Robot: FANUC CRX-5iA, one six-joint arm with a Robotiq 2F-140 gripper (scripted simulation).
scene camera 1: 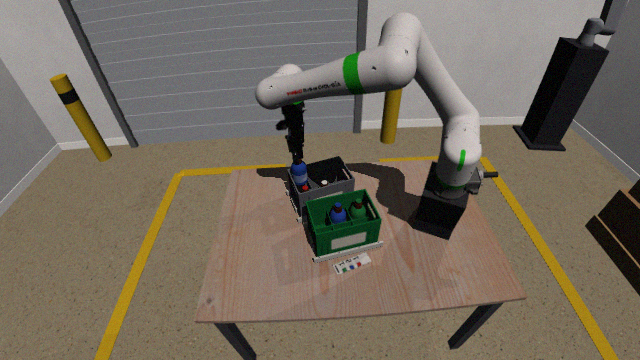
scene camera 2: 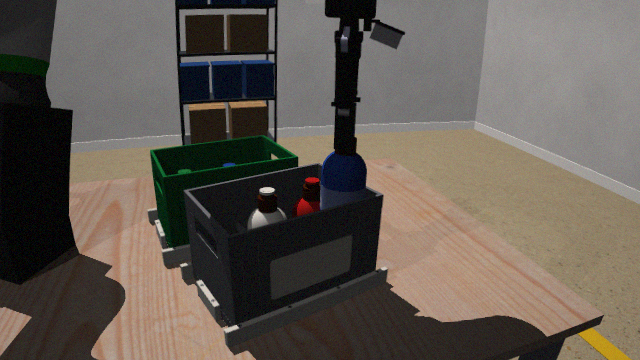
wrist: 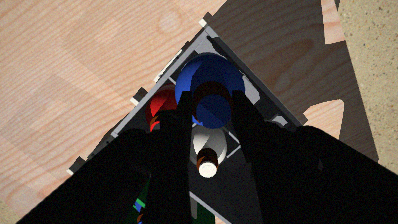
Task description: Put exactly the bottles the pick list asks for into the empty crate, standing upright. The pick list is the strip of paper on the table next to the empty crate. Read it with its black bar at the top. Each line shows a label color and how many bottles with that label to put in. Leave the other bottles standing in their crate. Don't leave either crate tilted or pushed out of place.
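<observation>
There's a green crate point(scene camera 2: 169, 195) point(scene camera 1: 327, 238) that I can see, and a red-label bottle point(scene camera 2: 310, 201) point(wrist: 164, 99). I can also see a white-label bottle point(scene camera 2: 267, 212) point(wrist: 208, 149), and my own gripper's there too, my gripper point(scene camera 2: 344, 145).
</observation>
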